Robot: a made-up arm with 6 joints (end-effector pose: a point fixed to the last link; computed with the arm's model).
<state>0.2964 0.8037 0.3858 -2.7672 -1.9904 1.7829</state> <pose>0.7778 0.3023 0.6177 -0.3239 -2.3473 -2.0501</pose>
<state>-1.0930 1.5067 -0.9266 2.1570 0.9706 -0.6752</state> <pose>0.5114 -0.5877 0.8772 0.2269 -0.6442 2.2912</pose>
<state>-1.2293 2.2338 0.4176 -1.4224 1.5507 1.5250</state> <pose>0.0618 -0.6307 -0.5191 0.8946 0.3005 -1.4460</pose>
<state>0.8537 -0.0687 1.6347 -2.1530 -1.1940 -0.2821</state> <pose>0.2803 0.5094 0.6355 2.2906 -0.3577 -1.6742</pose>
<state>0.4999 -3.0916 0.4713 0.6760 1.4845 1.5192</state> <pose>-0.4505 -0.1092 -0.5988 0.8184 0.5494 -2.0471</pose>
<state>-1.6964 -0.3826 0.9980 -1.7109 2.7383 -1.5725</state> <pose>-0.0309 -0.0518 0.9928 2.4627 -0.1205 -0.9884</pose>
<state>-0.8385 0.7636 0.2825 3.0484 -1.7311 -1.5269</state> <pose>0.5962 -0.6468 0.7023 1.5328 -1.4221 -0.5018</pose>
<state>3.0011 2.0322 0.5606 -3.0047 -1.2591 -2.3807</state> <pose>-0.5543 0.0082 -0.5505 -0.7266 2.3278 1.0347</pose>
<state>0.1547 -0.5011 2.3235 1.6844 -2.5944 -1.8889</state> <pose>0.1784 -0.0555 0.5760 0.3033 0.0058 -0.9653</pose>
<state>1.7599 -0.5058 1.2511 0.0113 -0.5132 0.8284</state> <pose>-0.0362 0.1558 1.2362 -1.0191 0.7421 -1.6862</pose>
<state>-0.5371 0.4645 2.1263 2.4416 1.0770 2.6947</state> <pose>0.6649 -0.2243 0.2185 0.0360 0.6508 1.4476</pose>
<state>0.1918 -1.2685 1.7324 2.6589 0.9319 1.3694</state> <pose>-0.2797 0.0326 1.0536 -1.4302 -0.4833 -0.2969</pose>
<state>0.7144 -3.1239 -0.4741 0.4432 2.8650 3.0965</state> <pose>0.0508 0.0715 -0.5437 -0.4345 0.1450 -1.0374</pose>
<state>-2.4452 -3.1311 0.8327 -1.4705 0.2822 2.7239</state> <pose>0.4298 0.3705 -0.6730 -1.3524 1.5605 1.9955</pose>
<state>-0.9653 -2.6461 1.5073 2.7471 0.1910 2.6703</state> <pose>-0.4448 0.7616 0.1074 -2.2546 -0.7465 -0.3264</pose>
